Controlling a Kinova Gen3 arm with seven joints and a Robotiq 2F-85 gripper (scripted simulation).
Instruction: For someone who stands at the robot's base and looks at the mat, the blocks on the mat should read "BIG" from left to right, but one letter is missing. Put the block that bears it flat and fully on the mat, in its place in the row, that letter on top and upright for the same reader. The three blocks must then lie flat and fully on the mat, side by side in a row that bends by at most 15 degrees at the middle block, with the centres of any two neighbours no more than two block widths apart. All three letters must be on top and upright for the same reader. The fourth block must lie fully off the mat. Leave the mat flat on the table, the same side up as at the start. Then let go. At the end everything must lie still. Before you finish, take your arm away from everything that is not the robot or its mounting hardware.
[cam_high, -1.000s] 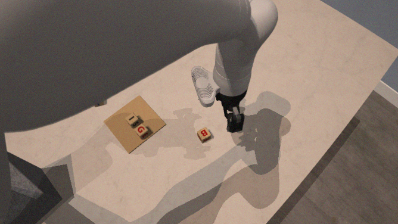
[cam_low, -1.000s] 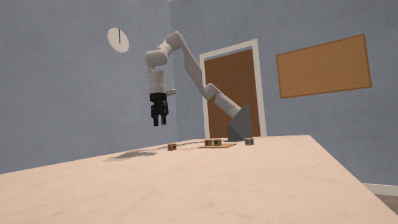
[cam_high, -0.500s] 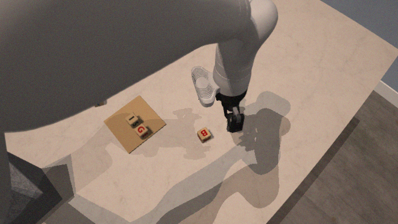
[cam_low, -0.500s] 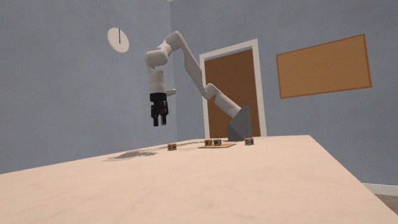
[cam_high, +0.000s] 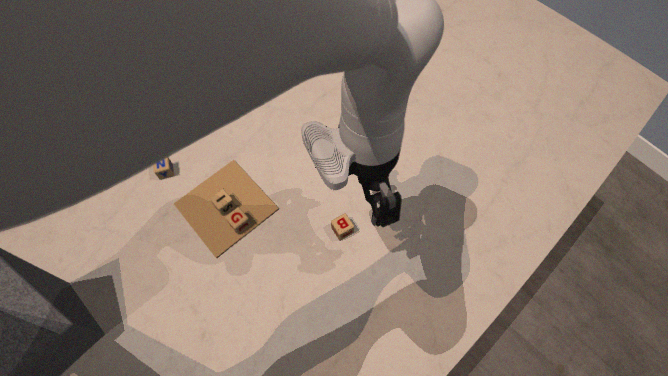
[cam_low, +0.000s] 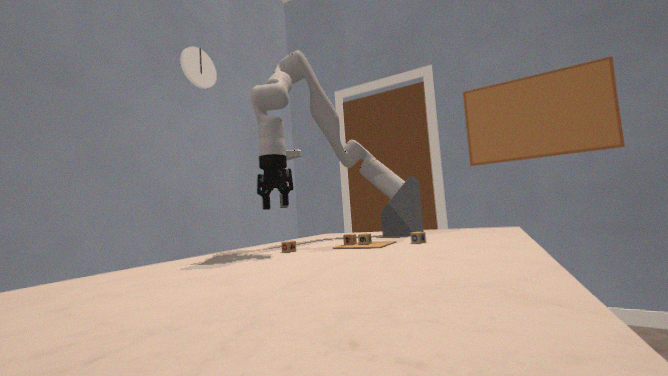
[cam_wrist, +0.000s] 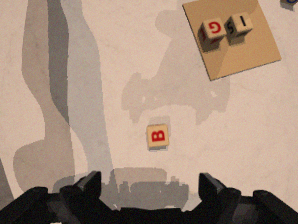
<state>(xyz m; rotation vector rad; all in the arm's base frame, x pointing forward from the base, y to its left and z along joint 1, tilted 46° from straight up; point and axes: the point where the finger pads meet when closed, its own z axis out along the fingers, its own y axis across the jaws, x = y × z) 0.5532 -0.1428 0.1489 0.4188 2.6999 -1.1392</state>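
Right now my hand is 110 mm above the B block, 30 mm past it and 20 mm to the right of it. Also, from my hand: letter block (340 mm to the left, 190 mm behind, 110 mm below); mat (200 mm to the left, 150 mm behind, 130 mm below).
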